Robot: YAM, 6 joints.
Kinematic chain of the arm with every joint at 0, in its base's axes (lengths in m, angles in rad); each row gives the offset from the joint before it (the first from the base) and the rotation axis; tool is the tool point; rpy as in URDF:
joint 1: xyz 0 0 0.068 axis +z
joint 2: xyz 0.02 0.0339 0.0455 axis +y
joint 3: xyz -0.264 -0.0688 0 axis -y
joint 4: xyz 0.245 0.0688 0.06 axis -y
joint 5: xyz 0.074 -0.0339 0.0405 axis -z
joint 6: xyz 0.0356 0 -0.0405 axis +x
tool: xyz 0 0 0 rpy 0 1.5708 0
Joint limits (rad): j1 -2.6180..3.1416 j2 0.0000..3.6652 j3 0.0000..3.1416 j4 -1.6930..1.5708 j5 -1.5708..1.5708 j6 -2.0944..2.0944
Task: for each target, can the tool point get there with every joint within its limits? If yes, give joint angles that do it. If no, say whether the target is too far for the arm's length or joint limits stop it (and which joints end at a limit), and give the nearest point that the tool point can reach.
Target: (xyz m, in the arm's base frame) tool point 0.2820 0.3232 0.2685
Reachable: yes | joints 0.7963 1.8778 1.4976 -0.2830 -0.7577 0.9348
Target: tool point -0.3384 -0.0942 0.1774
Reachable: no: joint limits stop it (at a limit: joint 1) | nearest point -0.3124 -0.1392 0.1774 | short by 0.052 m
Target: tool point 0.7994 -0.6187 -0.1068
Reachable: no: too far | nearest point 0.4989 -0.3862 -0.0223 | short by 0.389 m
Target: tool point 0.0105 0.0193 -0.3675
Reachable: no: joint limits stop it (at a limit: joint 2) | nearest point 0.0246 0.0453 -0.3220 | short by 0.054 m
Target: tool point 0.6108 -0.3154 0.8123
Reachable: no: too far | nearest point 0.4018 -0.2075 0.5661 | short by 0.340 m
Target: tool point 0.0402 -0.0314 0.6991
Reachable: yes | joints -1.0653 1.6331 2.6633 1.2092 -0.5944 0.0657
